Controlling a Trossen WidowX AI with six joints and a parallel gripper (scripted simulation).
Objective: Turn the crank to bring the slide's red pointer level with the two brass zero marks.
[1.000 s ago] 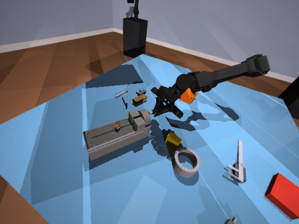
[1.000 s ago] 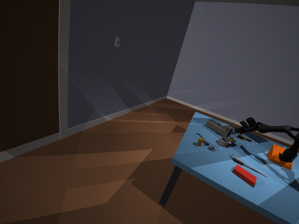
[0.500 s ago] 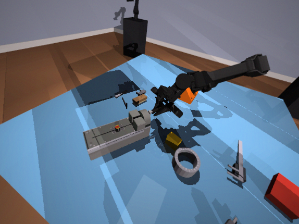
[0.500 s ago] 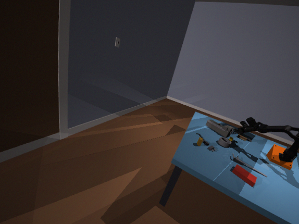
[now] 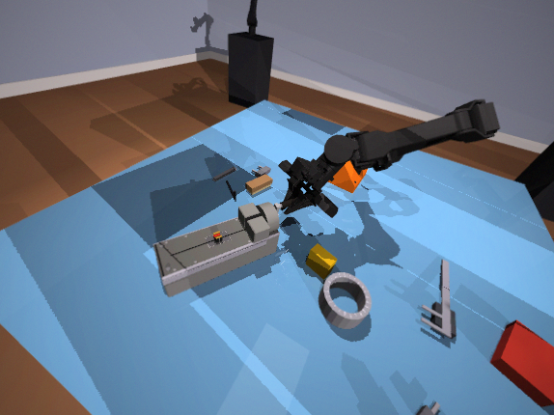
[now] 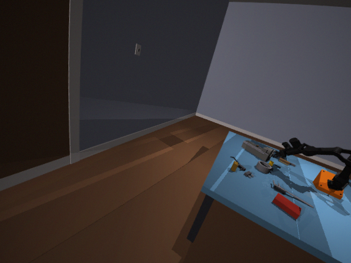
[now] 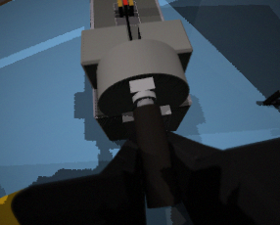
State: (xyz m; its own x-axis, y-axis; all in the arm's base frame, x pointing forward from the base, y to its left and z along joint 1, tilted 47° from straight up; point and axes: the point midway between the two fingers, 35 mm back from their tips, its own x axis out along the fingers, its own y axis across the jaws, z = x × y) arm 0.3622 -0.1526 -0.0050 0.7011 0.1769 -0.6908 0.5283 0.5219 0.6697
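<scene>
Now: the red pointer 140 mm ahead of my gripper tip, 100 mm to the right of it and 10 mm below it. The rest, counted from my gripper tip: dark crank handle (20 mm above, 10 mm to the left, 10 mm behind); then yellow block (130 mm to the left, 60 mm below, 40 mm ahead); then brown block (150 mm behind, 140 mm to the right, 80 mm below).
</scene>
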